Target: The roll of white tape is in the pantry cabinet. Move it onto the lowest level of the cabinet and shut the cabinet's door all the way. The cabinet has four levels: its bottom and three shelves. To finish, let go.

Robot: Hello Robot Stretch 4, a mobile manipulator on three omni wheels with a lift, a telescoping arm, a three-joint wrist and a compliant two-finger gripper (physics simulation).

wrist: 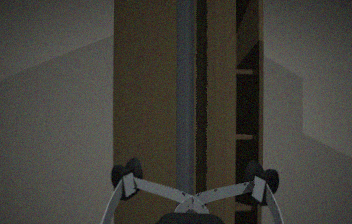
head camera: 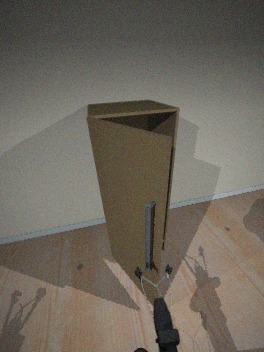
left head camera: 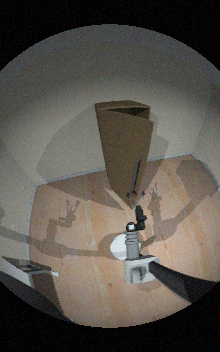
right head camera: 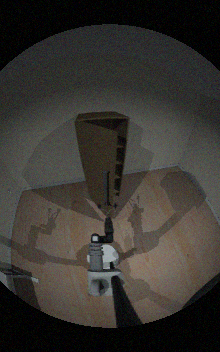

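Pixels of known places: gripper, fingertip midpoint: (wrist: 192, 173) (head camera: 152, 265) (left head camera: 135, 191) (right head camera: 106, 203); robot's base at its link origin: (left head camera: 124, 245) (right head camera: 103, 256).
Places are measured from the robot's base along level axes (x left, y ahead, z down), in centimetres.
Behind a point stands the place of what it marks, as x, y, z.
Note:
The tall brown pantry cabinet (head camera: 134, 107) @(-7.8, 121.8, -137.2) (left head camera: 120, 104) @(-3.5, 112.7, -137.3) (right head camera: 101, 115) @(-5.7, 113.2, -137.3) stands against the wall. Its door (head camera: 127, 175) @(0.0, 72.5, -114.9) (left head camera: 119, 150) @(2.6, 75.9, -104.3) (right head camera: 95, 155) @(-1.1, 71.0, -113.7) (wrist: 145, 100) @(3.2, 76.6, -88.7), hinged at the left, is partly open, with a gap along the right. The long grey upright handle (head camera: 149, 235) @(-7.9, 55.7, -93.1) (left head camera: 136, 175) @(-10.1, 59.0, -90.0) (right head camera: 106, 187) @(-8.8, 60.3, -88.1) (wrist: 185, 100) @(-7.4, 55.4, -87.8) is on the door's front. My gripper (head camera: 154, 271) (left head camera: 136, 194) @(-8.5, 49.5, -79.4) (right head camera: 107, 205) @(-8.5, 49.5, -79.4) (wrist: 192, 173) @(-8.5, 49.5, -79.4) is open and empty, in front of the door near the handle's lower part. Shelf edges (wrist: 244, 72) @(-27.0, 110.0, -100.7) show through the gap in the wrist view. The white tape does not show; the door hides most of the inside.
The wall (head camera: 45, 150) @(72.7, 148.3, -102.0) is behind the cabinet and extends to both sides. The wooden floor (head camera: 65, 280) @(64.2, 87.4, 2.7) (left head camera: 90, 295) @(53.2, -97.6, 2.7) lies in front of the cabinet, with shadows of the robot and cabinet across it. A pale object with a bar (left head camera: 30, 270) is at the lower left of the left head view.

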